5 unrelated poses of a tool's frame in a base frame.
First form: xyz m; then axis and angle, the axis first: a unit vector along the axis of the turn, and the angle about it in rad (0 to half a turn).
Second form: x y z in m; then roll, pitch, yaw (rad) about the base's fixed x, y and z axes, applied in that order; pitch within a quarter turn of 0, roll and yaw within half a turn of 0. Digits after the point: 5 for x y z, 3 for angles.
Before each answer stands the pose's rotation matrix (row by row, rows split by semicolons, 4 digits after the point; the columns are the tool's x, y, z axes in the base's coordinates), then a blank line. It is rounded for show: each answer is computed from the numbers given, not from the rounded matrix.
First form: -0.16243, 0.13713, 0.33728, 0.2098, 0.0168, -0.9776, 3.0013
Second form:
-0.9026 0.1437 -0.4058; -0.1297 -0.9896 -0.0620; -0.4105 -0.0033 0.9118

-0.16243, 0.13713, 0.33728, -0.004, 0.423, -2.999
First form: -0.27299, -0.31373, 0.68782, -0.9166, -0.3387, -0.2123, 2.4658
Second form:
0.7155 0.6855 0.1346; 0.4199 -0.5760 0.7014; 0.5583 -0.4453 -0.7000

-0.27299, -0.31373, 0.68782, -2.575, -0.592, 0.531
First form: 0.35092, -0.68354, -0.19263, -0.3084, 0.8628, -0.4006, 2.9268
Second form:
-0.7890 -0.4407 0.4281; -0.6114 0.4947 -0.6176; 0.0603 -0.7491 -0.6598

0.35092, -0.68354, -0.19263, -2.293, -0.060, -2.482
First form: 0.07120, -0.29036, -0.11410, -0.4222, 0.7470, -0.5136, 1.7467
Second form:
0.0344 0.1351 0.9902; -0.8762 0.4806 -0.0351; -0.4807 -0.8665 0.1349

0.07120, -0.29036, -0.11410, -1.416, 0.501, -1.532
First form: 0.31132, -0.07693, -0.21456, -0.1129, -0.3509, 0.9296, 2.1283
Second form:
-0.5096 -0.7283 -0.4582; 0.8494 -0.3408 -0.4030; 0.1373 -0.5946 0.7922

0.31132, -0.07693, -0.21456, -0.644, -0.138, 2.111
